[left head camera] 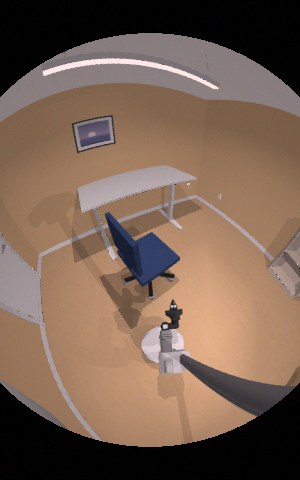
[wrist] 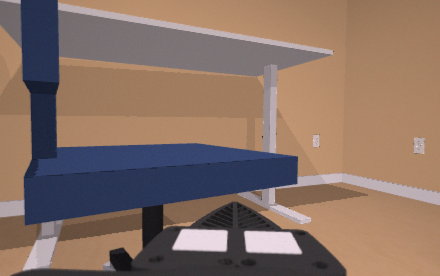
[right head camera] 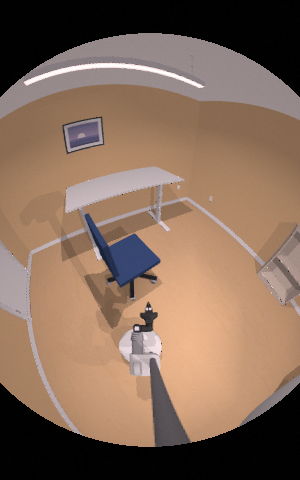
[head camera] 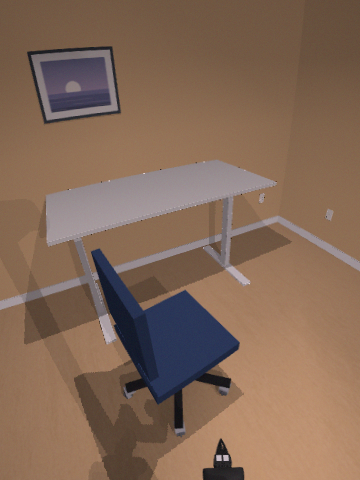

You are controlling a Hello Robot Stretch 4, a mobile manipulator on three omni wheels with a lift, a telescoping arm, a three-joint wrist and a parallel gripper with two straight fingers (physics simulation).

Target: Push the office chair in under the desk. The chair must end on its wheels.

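Frame: origin at the robot's base, x ahead, y left, z up, level; centimetres.
Seen in the pictures: gripper, fingertip midpoint: (left head camera: pixel 171 298) (wrist: pixel 234 222) (right head camera: pixel 147 301) (head camera: pixel 220 439).
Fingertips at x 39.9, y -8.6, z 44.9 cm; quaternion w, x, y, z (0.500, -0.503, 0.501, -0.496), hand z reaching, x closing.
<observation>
A point is followed by its place in that frame.
A blue office chair (head camera: pixel 187 340) {x 85.0, y 4.0, z 44.2 cm} (left head camera: pixel 156 257) {x 83.8, y 1.9, z 44.2 cm} (right head camera: pixel 134 257) {x 85.8, y 3.8, z 44.2 cm} (wrist: pixel 160 185) {x 65.3, y 2.9, z 41.3 cm} stands upright on its wheels in front of the desk, its backrest on the left and its seat turned to the right. The white desk (head camera: pixel 150 197) {x 156.3, y 26.3, z 92.2 cm} (left head camera: pixel 135 185) {x 149.7, y 21.5, z 92.3 cm} (right head camera: pixel 122 186) {x 150.3, y 18.2, z 92.2 cm} (wrist: pixel 175 50) {x 167.7, y 23.1, z 89.8 cm} stands along the back wall. The backrest overlaps the desk's left leg in the head camera view. My gripper (head camera: pixel 221 442) {x 39.9, y -8.6, z 44.8 cm} (left head camera: pixel 173 302) {x 39.9, y -8.6, z 44.8 cm} (right head camera: pixel 148 305) {x 39.9, y -8.6, z 44.8 cm} (wrist: pixel 234 222) {x 39.9, y -8.6, z 44.8 cm} is shut and empty, in front of the chair on the near side. In the wrist view its tip overlaps the space below the seat. No contact with the chair shows.
A framed picture (head camera: pixel 75 85) {x 193.7, y 76.1, z 162.7 cm} hangs on the back wall. A beige shelf-like unit (left head camera: pixel 285 267) {x 55.7, y -228.2, z 14.1 cm} (right head camera: pixel 272 280) {x 46.9, y -215.9, z 7.3 cm} stands at the right. A white door-like panel (left head camera: pixel 17 285) {x 35.5, y 177.5, z 48.9 cm} (right head camera: pixel 11 285) {x 34.4, y 176.9, z 39.3 cm} is at the left. A wall outlet (head camera: pixel 329 214) {x 230.8, y -143.0, z 38.0 cm} (wrist: pixel 419 145) {x 231.0, y -143.1, z 37.4 cm} is on the right wall.
</observation>
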